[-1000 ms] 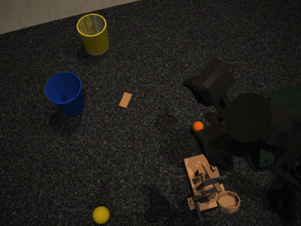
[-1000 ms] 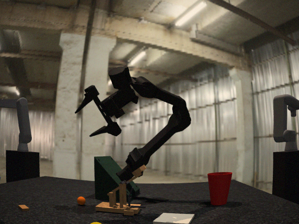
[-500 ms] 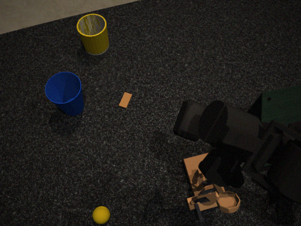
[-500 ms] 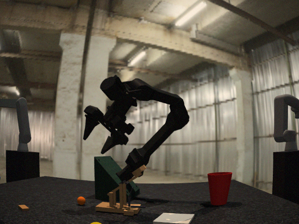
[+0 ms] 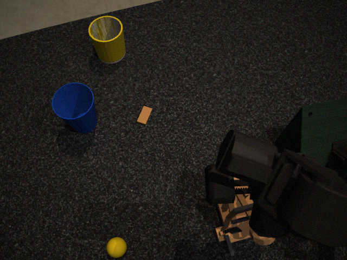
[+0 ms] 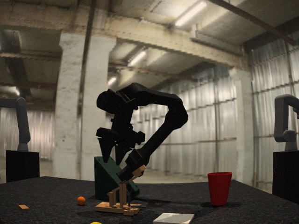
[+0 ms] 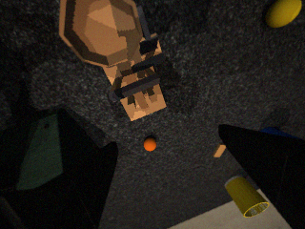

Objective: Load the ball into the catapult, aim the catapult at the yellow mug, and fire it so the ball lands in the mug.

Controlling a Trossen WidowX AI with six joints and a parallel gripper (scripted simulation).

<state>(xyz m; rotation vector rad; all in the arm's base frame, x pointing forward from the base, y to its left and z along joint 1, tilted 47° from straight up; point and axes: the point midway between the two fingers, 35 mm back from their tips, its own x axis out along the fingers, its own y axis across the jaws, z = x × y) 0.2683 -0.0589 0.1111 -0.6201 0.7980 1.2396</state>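
Now: gripper tip 90 mm above the catapult, 50 mm to the right of it and 10 mm short of it. Round my gripper tip: white tile: 210 mm to the left, 160 mm below, 80 mm ahead; orange ball: 150 mm below, 130 mm to the right, 40 mm behind; yellow ball: 270 mm ahead, 140 mm below, 40 mm to the left.
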